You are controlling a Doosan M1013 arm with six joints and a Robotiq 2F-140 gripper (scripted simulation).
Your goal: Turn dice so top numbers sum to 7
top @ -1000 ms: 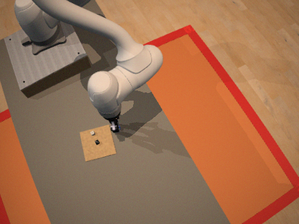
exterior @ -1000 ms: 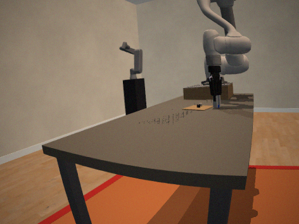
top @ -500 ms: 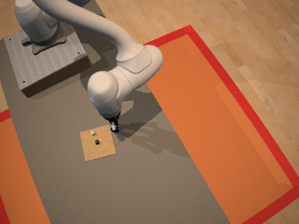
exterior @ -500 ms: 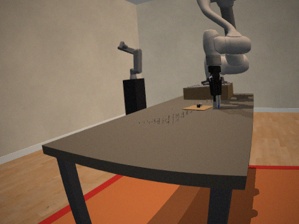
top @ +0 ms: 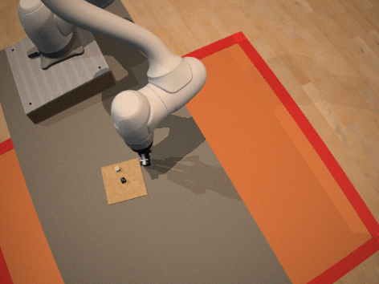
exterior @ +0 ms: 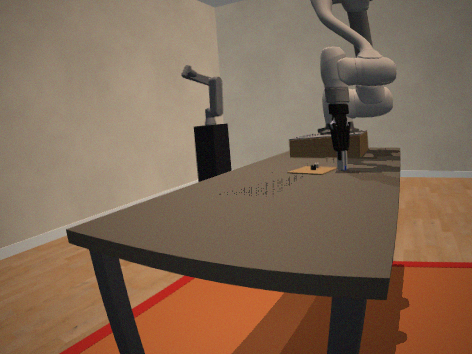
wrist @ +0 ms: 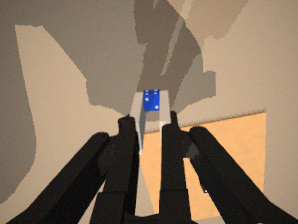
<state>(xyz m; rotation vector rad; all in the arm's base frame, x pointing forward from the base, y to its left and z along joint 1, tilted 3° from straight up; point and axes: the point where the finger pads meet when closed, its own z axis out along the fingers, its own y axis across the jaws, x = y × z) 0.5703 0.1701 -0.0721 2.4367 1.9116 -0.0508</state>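
The black die is 11 cm to the right of my hand, 3 cm ahead of it and 2 cm below it. From my hand the other things lie so: tan mat (11 cm to the right, 3 cm below, 3 cm ahead); white die (11 cm to the right, 2 cm below, 2 cm behind); blue die (3 cm below, 1 cm to the left).
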